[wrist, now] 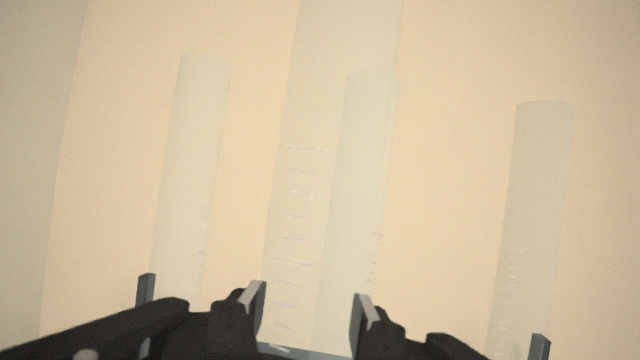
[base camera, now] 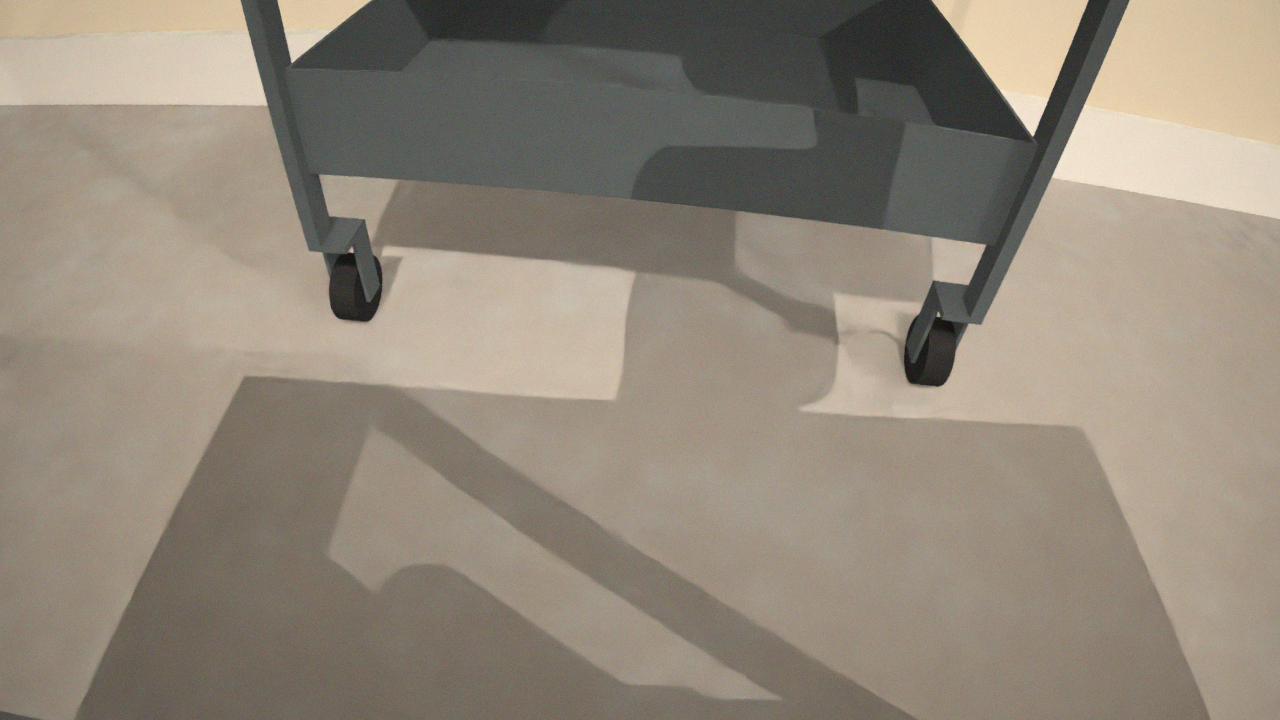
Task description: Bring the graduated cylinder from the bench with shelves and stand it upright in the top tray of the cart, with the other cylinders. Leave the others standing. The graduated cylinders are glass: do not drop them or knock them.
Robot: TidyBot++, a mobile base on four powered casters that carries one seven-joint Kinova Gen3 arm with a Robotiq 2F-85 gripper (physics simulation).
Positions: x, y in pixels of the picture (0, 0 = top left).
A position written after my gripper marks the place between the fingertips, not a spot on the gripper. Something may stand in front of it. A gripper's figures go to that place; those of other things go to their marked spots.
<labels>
My gripper point(wrist: 307, 307): 17 cm from the lens. A clear glass graduated cylinder point(wrist: 322, 212): 12 cm from the lens. A clear glass graduated cylinder point(wrist: 184, 207): 27 cm from the lens.
</labels>
